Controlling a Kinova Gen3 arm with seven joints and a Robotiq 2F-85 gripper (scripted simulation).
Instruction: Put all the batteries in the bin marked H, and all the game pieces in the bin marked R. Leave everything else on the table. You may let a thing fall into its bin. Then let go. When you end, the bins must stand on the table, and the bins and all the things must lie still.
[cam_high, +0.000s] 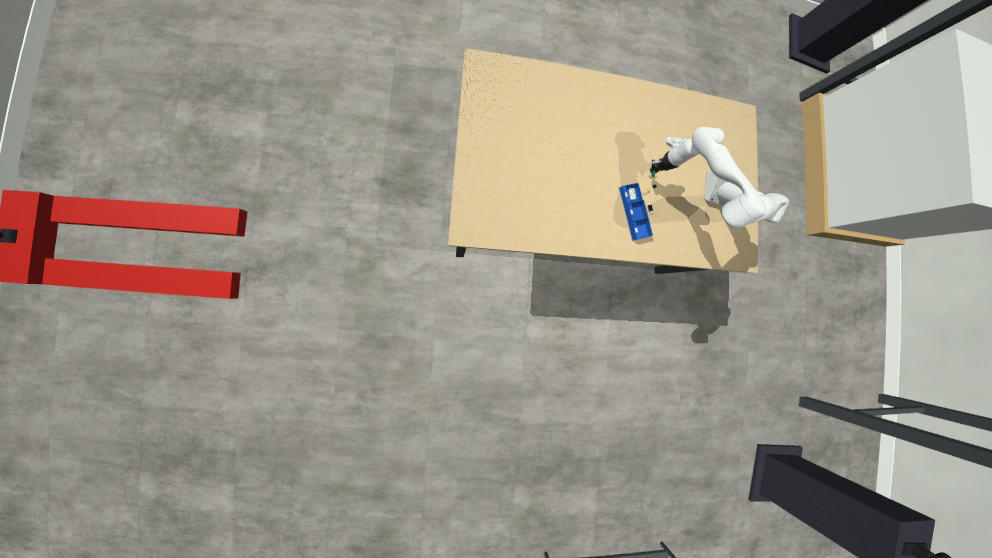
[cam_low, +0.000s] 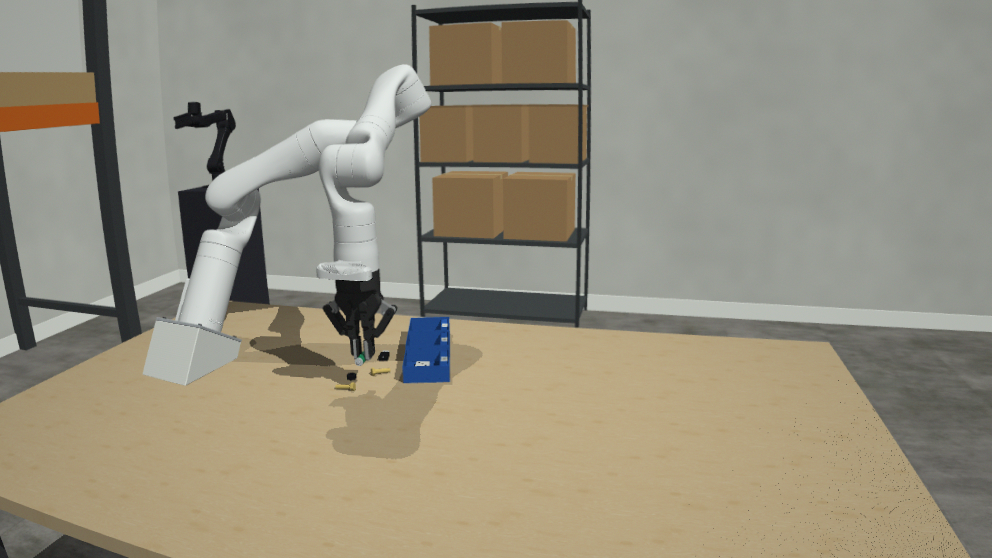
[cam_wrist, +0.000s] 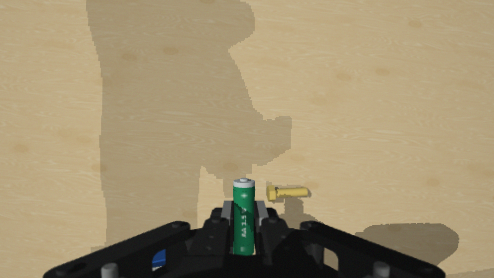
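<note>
Now: hand 4 cm short of the blue three-part bin, 19 cm to the right of it and 6 cm above it. Also, from my hand: white domino: 6 cm ahead, 10 cm to the left, 7 cm below; then green battery: 2 cm below; then black nut: 5 cm behind, 4 cm to the left, 8 cm below.
</note>
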